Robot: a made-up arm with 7 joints. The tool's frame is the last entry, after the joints.
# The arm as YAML. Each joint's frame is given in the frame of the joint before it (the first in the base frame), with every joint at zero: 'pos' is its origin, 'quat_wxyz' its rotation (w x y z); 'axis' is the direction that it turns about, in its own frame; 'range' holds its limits. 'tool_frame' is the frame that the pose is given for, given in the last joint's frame.
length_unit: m
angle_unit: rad
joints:
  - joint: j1
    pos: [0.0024, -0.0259, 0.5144]
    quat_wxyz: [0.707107, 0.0, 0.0, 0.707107]
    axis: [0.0, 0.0, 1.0]
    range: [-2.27, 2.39]
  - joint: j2
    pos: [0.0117, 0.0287, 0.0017]
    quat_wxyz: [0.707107, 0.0, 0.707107, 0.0]
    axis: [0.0, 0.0, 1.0]
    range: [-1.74, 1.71]
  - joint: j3
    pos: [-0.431, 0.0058, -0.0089]
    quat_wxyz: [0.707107, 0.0, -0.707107, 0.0]
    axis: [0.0, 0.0, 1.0]
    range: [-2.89, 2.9]
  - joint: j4
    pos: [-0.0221, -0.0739, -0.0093]
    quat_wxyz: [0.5, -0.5, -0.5, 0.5]
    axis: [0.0, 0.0, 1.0]
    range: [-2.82, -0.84]
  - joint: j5
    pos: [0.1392, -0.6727, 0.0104]
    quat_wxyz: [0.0, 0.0, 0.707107, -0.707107]
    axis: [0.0, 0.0, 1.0]
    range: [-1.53, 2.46]
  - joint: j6
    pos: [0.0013, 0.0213, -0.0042]
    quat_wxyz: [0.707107, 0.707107, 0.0, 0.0]
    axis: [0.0, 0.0, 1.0]
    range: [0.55, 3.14]
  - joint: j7
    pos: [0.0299, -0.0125, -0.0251]
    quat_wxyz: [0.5, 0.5, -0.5, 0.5]
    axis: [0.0, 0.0, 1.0]
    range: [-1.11, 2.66]
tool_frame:
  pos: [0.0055, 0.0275, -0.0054]
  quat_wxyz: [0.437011, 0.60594, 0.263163, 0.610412]
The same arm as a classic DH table. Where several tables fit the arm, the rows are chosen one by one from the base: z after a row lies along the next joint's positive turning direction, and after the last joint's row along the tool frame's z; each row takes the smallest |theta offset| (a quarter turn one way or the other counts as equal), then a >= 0, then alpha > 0; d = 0 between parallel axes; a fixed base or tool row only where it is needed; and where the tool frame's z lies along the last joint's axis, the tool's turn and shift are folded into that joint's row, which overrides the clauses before.
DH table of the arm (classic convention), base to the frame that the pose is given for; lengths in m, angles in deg. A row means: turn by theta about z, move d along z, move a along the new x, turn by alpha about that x. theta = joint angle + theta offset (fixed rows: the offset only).
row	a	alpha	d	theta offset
base (fixed)	0.0260	0.00	0.0000	-84.71
j1	-0.0287	-90.00	0.5161	84.71
j2	-0.0058	90.00	0.0028	0.00
j3	0.0739	90.00	0.4217	0.00
j4	-0.1392	-90.00	0.0325	0.00
j5	0.0013	90.00	0.6685	0.00
j6	0.0299	90.00	-0.0464	0.00
j7	-0.0280	-82.69	0.0072	-12.12
tool (fixed)	0.0000	0.00	-0.0004	-149.08
Joint limits (deg, base to tool): -130.06..136.94 -99.69..97.98 -165.58..166.16 -161.57..-48.13 -87.66..140.95 31.51..179.91 -63.60..152.41

